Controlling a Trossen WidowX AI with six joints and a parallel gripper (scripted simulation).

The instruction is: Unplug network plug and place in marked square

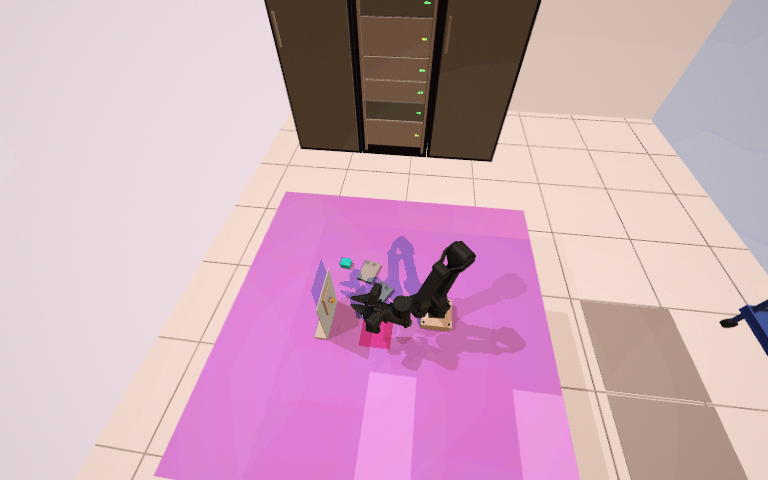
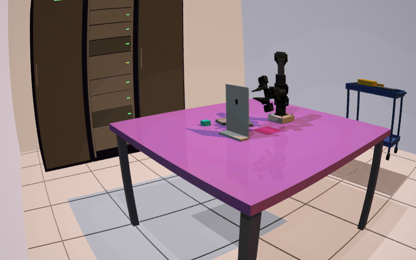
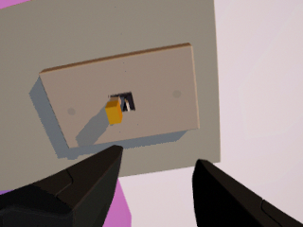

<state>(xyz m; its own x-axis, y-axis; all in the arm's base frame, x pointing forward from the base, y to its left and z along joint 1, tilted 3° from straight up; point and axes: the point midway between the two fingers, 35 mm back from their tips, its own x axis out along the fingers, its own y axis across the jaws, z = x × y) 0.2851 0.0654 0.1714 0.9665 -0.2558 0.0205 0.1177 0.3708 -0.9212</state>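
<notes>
The network plug is 8 cm ahead of my gripper tip, 3 cm below it and 1 cm to the right of it. Round my gripper tip: teal cube: 29 cm to the right, 18 cm below, 8 cm ahead; then marked square: 20 cm below, 9 cm behind, 3 cm to the left; then upright panel: 10 cm ahead, 9 cm below, 2 cm to the right.
</notes>
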